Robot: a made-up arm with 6 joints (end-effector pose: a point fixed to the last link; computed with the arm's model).
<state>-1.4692 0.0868 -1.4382 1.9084 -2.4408 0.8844</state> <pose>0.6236 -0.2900 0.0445 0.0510 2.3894 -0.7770</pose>
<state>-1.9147 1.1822 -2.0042 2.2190 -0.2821 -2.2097</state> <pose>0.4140 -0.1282 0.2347 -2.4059 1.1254 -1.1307</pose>
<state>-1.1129 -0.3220 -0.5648 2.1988 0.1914 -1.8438</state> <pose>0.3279 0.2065 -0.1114 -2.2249 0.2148 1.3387</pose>
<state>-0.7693 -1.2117 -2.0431 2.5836 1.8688 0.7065</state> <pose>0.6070 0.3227 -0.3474 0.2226 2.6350 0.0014</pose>
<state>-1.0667 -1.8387 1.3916 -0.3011 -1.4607 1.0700</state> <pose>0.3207 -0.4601 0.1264 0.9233 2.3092 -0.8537</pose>
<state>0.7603 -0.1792 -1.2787 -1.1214 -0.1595 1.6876</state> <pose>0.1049 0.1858 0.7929 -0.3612 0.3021 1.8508</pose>
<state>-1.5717 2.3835 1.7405 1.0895 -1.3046 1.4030</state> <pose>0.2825 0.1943 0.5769 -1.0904 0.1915 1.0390</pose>
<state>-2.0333 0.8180 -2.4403 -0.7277 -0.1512 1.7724</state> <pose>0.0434 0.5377 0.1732 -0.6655 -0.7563 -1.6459</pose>
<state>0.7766 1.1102 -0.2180 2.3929 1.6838 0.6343</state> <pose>-0.3174 0.5876 0.6403 -0.1442 -0.6794 -1.0493</pose>
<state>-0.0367 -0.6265 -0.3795 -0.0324 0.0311 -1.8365</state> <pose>-0.2260 0.1960 0.4563 -0.3784 -2.1338 0.6150</pose>
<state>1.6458 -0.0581 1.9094 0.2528 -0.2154 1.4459</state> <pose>-0.1400 0.0449 -0.5828 2.2422 -1.7135 0.0522</pose>
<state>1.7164 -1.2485 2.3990 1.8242 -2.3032 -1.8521</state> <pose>0.1590 -0.1533 -0.3004 -0.3084 1.7765 0.0233</pose>
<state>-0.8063 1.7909 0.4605 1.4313 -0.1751 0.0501</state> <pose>0.3900 -0.2352 0.6904 0.3041 -0.1318 -0.1544</pose>
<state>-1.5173 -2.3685 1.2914 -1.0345 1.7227 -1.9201</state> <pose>0.3600 -0.3899 0.3737 1.8830 -1.0799 -0.1313</pose>
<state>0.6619 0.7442 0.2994 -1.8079 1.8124 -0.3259</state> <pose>0.1446 -0.0148 -0.6605 0.3894 2.3097 -0.6411</pose>
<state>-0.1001 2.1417 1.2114 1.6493 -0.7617 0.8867</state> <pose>0.0731 0.5341 0.7557 -0.5362 0.0541 1.6961</pose>
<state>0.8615 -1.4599 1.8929 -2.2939 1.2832 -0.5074</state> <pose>-0.5210 -0.2704 0.7414 0.2550 -0.0061 -2.3655</pose>
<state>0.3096 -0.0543 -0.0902 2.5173 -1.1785 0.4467</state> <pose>0.2943 0.5024 -0.4699 -2.5649 1.2469 -0.1125</pose>
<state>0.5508 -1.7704 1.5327 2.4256 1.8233 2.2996</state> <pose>0.1396 0.2463 -0.0195 -1.9305 -0.7688 -1.6636</pose>
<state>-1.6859 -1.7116 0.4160 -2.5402 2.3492 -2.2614</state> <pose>0.0555 -0.3853 0.4640 1.3585 -1.4020 1.8936</pose>
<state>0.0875 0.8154 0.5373 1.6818 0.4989 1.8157</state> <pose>0.6167 0.3868 0.1621 -0.7148 1.6153 -0.6590</pose>
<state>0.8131 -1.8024 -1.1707 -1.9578 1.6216 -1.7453</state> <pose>-0.4374 0.4286 0.5908 0.0736 -1.4779 0.4531</pose>
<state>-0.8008 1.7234 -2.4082 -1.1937 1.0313 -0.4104</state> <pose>0.1305 0.4330 -0.6964 -1.0701 2.0866 0.7031</pose>
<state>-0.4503 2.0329 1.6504 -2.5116 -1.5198 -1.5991</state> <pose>-0.3851 0.6519 0.2326 -0.9555 -0.4972 2.4570</pose>
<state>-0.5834 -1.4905 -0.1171 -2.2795 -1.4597 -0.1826</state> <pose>0.1251 -0.4217 0.7142 0.5515 -0.8441 0.9078</pose>
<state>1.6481 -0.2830 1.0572 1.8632 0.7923 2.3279</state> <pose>-0.2299 0.4476 -0.0409 -1.5823 -0.0591 -0.7981</pose>
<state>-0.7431 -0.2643 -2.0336 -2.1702 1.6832 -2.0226</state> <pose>-0.1760 0.0068 0.4167 0.6806 -1.9268 -1.1163</pose>
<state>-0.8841 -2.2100 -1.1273 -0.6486 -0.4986 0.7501</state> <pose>0.7507 0.8101 0.0391 -1.4813 1.3205 0.4558</pose>
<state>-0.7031 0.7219 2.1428 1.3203 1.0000 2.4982</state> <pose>0.2912 0.2230 -0.3249 0.5985 -2.7696 0.4333</pose>
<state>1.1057 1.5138 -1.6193 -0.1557 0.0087 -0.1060</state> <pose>-0.2824 -0.6282 -0.2355 1.6623 -0.5543 -0.4257</pose>
